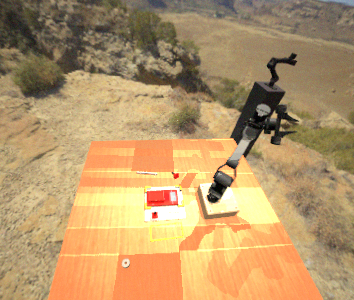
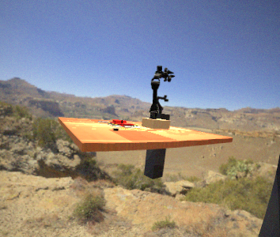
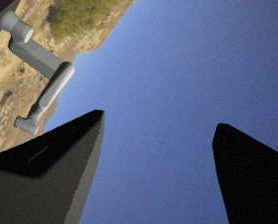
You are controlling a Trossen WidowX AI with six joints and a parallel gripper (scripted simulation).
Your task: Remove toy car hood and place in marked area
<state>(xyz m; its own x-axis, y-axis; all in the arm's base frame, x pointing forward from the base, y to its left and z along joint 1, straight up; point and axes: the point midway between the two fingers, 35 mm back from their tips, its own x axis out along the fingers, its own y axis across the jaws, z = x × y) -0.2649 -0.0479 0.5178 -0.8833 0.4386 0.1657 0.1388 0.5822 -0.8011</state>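
Now: the hood 63 cm ahead of my gripper tip, 8 cm to the right of it and 57 cm below it. Also, from my gripper tip: thin white rod (66 cm ahead, 29 cm to the right, 60 cm below).
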